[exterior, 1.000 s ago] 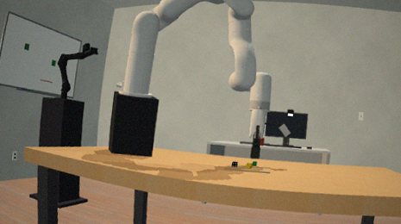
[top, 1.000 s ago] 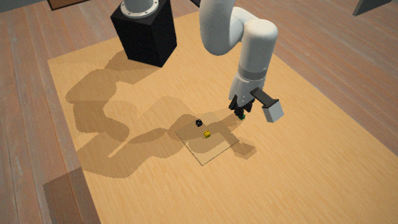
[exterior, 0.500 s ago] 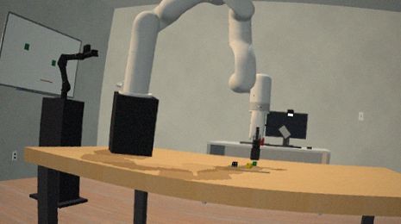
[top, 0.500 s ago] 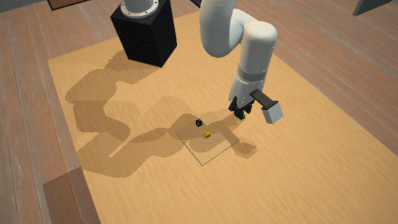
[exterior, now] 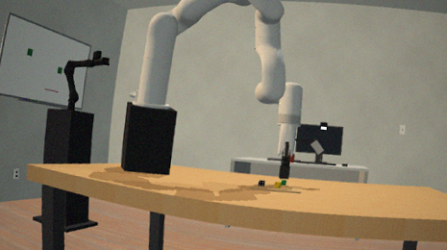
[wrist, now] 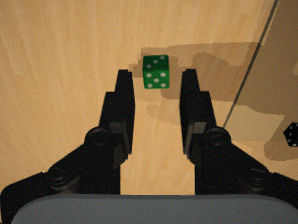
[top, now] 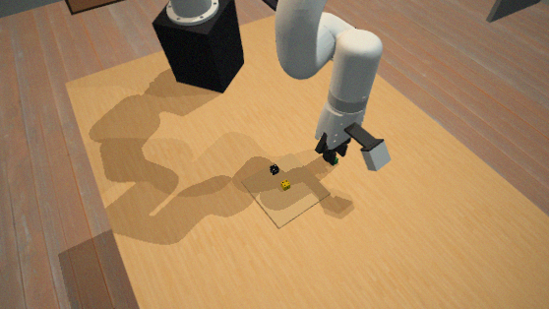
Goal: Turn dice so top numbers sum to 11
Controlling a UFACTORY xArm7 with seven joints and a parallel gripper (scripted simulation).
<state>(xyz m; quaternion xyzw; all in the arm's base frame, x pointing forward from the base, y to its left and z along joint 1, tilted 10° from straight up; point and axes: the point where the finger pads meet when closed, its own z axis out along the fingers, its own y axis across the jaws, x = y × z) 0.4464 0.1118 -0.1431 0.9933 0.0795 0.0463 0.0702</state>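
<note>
My gripper is now 30 mm above the green die. Also, from my hand: black die: 130 mm to the right, 40 mm behind, 30 mm below; then yellow die: 130 mm to the right, 30 mm below; then tan mat: 130 mm to the right, 40 mm below.
</note>
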